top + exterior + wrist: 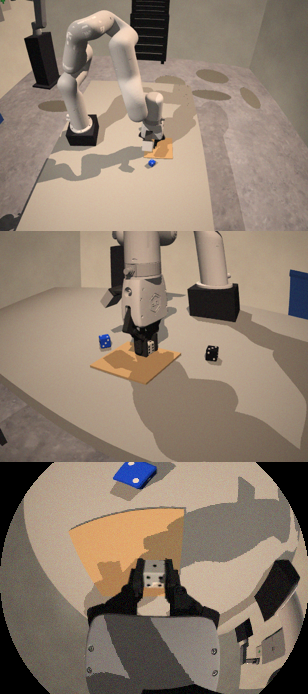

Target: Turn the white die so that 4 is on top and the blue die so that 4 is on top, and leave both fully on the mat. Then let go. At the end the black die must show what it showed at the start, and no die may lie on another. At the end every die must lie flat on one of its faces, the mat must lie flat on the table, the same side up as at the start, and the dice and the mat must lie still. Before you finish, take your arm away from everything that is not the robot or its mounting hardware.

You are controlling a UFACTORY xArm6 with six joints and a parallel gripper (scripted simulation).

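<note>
My gripper is now 1 cm above the white die. Also, from my hand: blue die (3 cm ahead, 11 cm to the right, 1 cm below); orange mat (4 cm ahead, 2 cm below); black die (7 cm behind, 13 cm to the left, 1 cm below).
</note>
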